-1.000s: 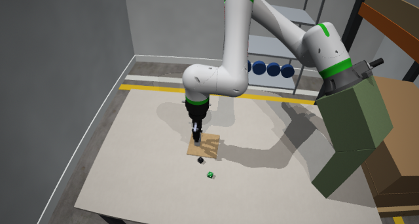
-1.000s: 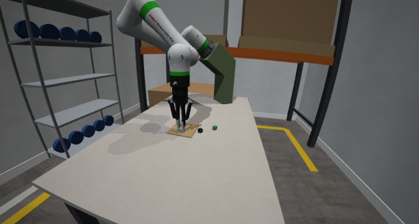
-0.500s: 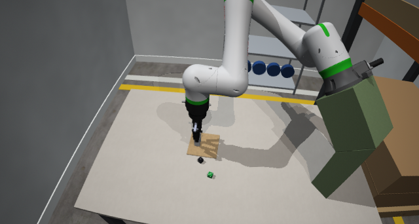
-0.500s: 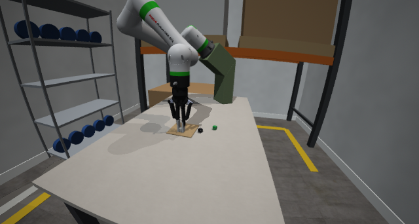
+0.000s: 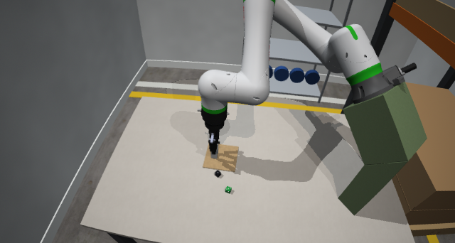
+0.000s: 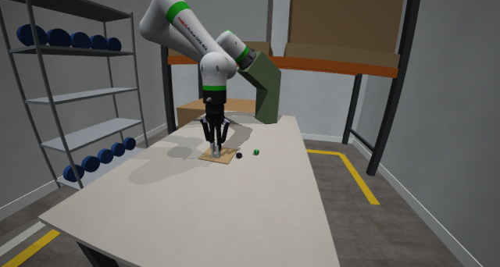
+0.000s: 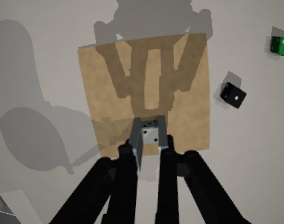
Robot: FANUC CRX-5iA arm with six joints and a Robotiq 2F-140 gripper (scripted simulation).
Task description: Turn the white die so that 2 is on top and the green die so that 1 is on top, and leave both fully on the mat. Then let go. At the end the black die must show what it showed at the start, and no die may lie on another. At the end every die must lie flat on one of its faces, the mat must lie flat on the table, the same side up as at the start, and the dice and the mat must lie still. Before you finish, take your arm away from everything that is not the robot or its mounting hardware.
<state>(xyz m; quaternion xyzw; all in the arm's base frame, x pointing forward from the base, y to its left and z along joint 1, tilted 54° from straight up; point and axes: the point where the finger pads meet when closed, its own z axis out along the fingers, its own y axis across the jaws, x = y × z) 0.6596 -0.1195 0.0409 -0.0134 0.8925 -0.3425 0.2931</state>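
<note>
Now: the white die 20 mm below my hand. From my hand the other things lie so: mat 30 mm behind, 10 mm to the left, 40 mm below; black die 10 mm behind, 100 mm to the left, 30 mm below; green die 50 mm behind, 180 mm to the left, 30 mm below.
</note>
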